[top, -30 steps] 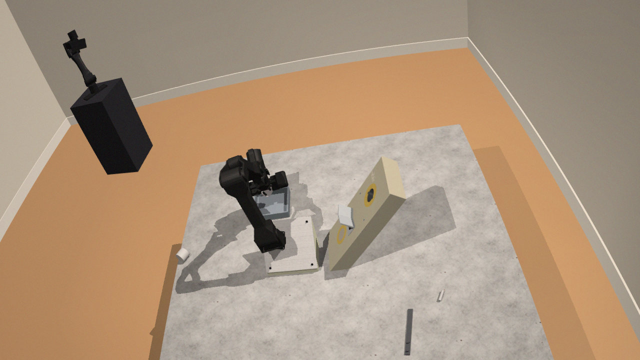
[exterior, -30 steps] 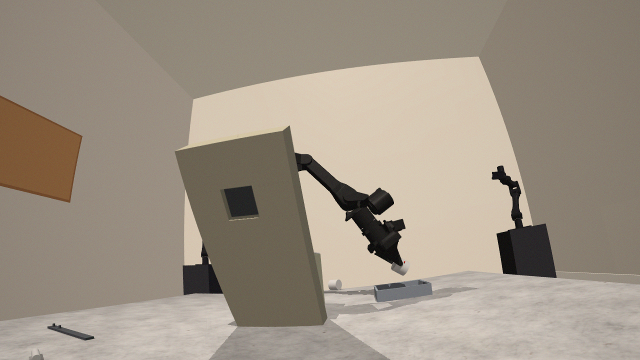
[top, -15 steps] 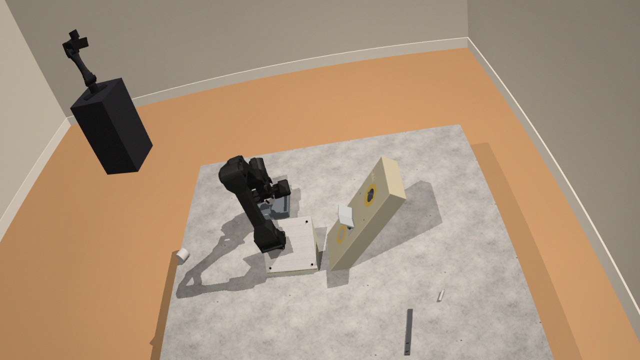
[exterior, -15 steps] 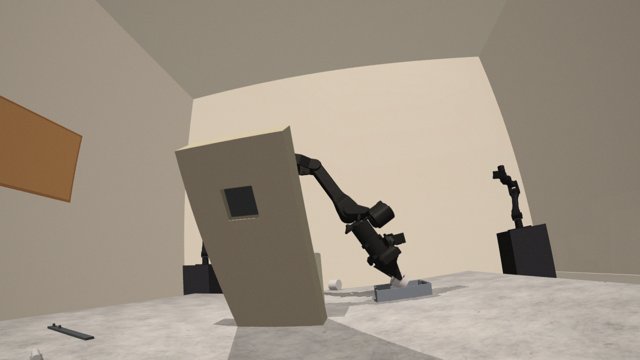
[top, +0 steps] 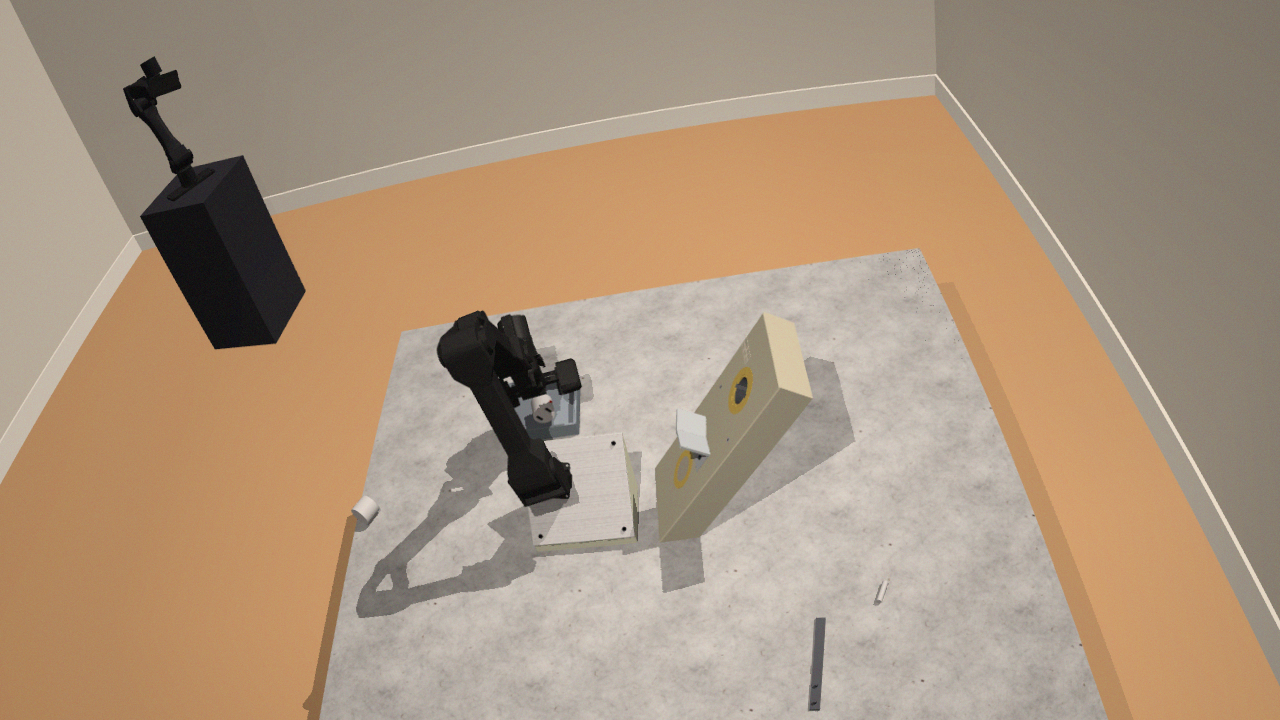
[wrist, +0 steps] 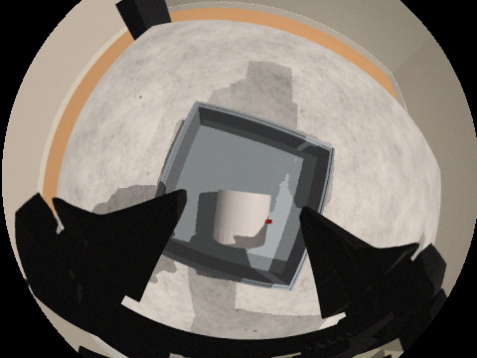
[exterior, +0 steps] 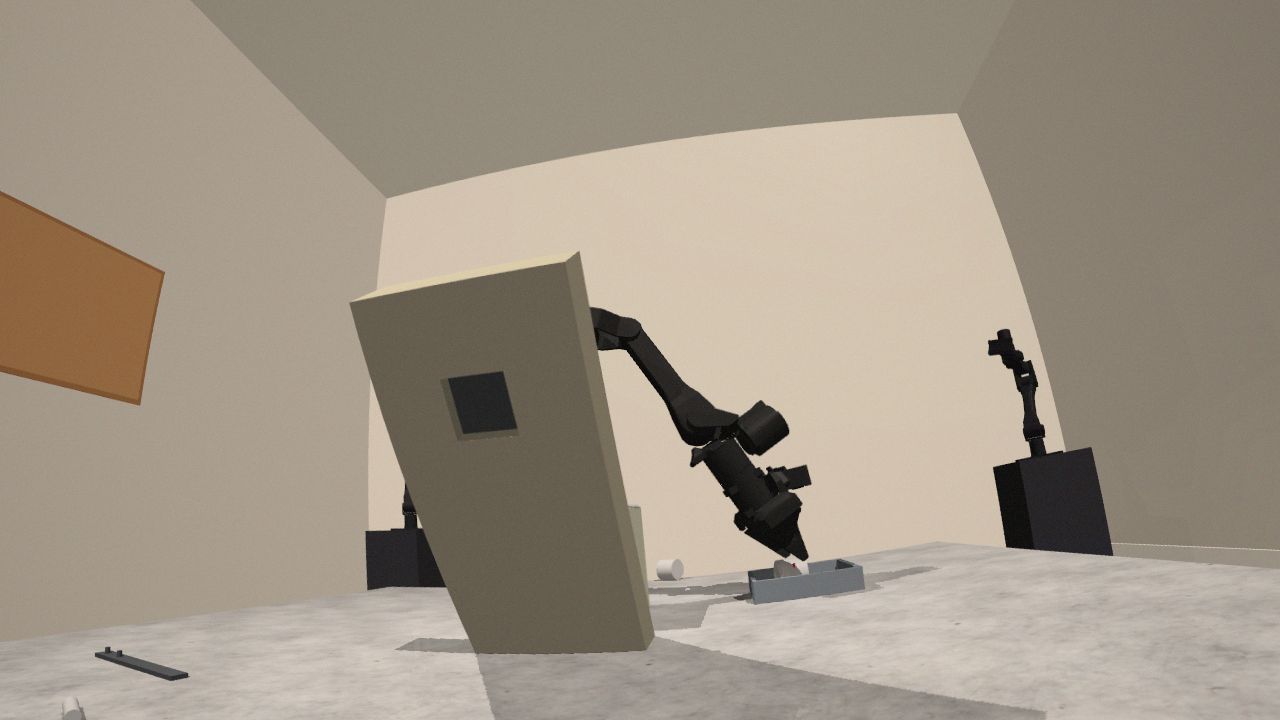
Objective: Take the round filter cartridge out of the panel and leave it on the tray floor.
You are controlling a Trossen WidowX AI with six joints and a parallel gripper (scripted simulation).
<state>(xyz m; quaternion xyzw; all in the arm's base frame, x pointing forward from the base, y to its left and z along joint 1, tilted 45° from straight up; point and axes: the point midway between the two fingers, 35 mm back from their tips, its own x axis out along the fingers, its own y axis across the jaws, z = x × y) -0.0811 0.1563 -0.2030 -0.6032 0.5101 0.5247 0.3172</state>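
My gripper tip is now 2 cm above the round filter cartridge and 1 cm to the left of it. The rest, counted from my gripper tip: small peg 66 cm ahead, 46 cm to the right, 4 cm below; beige service panel 41 cm ahead, 23 cm to the right, 12 cm above; grey tray 4 cm below.
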